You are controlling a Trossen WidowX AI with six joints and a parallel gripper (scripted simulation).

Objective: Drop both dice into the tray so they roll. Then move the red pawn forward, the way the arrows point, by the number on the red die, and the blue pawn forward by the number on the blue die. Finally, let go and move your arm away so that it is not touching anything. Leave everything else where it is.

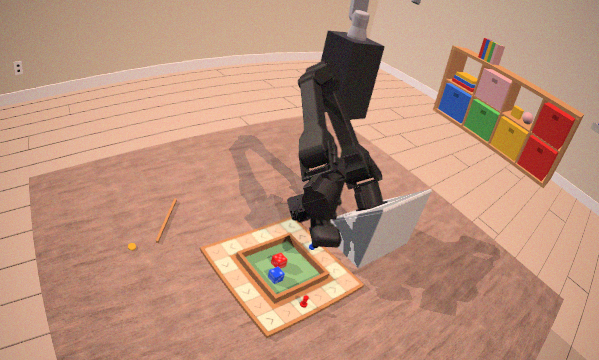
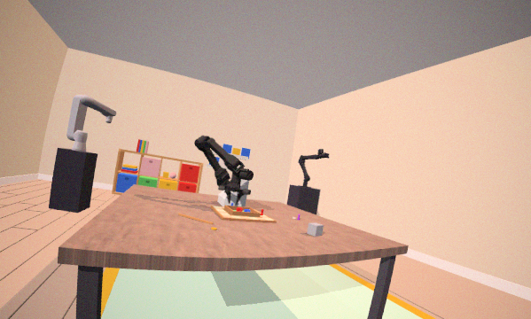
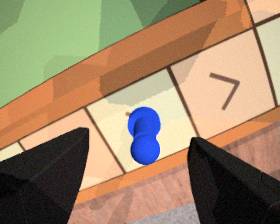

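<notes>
The blue pawn lies 10 mm below my gripper tip. From my gripper tip the other things lie so: wooden stick: 310 mm ahead, 230 mm to the right, 30 mm below; red pawn: 120 mm ahead, 150 mm to the left, 10 mm below; green tray: 110 mm ahead, 30 mm to the left, 30 mm below.
</notes>
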